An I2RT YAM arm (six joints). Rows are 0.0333 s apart.
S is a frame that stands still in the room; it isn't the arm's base.
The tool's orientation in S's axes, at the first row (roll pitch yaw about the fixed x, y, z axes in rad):
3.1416, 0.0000, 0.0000
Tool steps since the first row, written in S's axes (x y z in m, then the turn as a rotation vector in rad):
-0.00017, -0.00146, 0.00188, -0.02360, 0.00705, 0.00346
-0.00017, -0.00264, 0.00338, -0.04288, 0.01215, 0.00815
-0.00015, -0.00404, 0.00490, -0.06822, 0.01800, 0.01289
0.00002, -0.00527, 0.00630, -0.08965, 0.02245, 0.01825
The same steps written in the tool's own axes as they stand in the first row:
-0.00017, 0.00146, -0.00188, -0.02360, -0.00705, -0.00346
-0.00017, 0.00264, -0.00338, -0.04288, -0.01215, -0.00815
-0.00015, 0.00404, -0.00490, -0.06822, -0.01800, -0.01289
0.00002, 0.00527, -0.00630, -0.08965, -0.02245, -0.01825

